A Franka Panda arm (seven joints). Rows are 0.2 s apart.
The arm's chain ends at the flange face. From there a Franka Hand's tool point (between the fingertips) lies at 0.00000 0.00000 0.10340 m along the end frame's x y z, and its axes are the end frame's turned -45 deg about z.
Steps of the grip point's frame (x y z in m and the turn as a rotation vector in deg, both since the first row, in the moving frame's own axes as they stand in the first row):
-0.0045, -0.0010, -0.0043, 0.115, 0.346, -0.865
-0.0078, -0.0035, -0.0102, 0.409, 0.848, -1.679
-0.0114, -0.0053, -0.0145, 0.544, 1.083, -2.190
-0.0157, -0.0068, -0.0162, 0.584, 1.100, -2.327
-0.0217, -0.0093, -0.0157, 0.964, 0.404, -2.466
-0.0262, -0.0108, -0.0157, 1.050, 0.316, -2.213
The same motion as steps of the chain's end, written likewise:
-0.0042, 0.0031, -0.0043, 0.326, 0.163, -0.865
-0.0085, 0.0047, -0.0102, 0.889, 0.310, -1.679
-0.0125, 0.0064, -0.0145, 1.150, 0.381, -2.190
-0.0165, 0.0085, -0.0162, 1.191, 0.365, -2.327
-0.0212, 0.0105, -0.0157, 0.967, -0.396, -2.466
-0.0252, 0.0126, -0.0157, 0.966, -0.519, -2.213

